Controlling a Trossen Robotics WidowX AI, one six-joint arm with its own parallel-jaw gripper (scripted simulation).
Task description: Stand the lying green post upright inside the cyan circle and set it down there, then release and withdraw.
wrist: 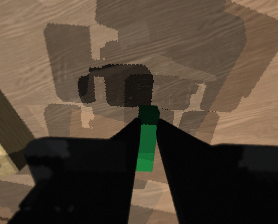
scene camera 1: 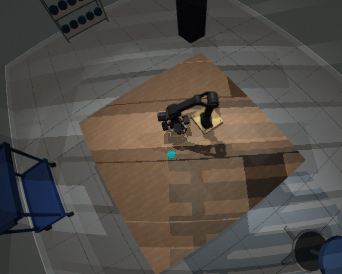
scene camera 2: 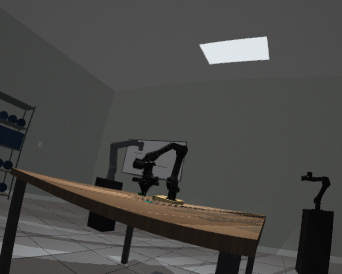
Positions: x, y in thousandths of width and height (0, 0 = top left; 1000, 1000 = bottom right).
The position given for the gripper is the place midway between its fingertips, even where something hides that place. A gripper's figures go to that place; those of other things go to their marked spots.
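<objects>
There's a green post (wrist: 538, 511) that's 10 cm from the lens, and the gripper (wrist: 534, 547) is 11 cm from the lens.
</objects>
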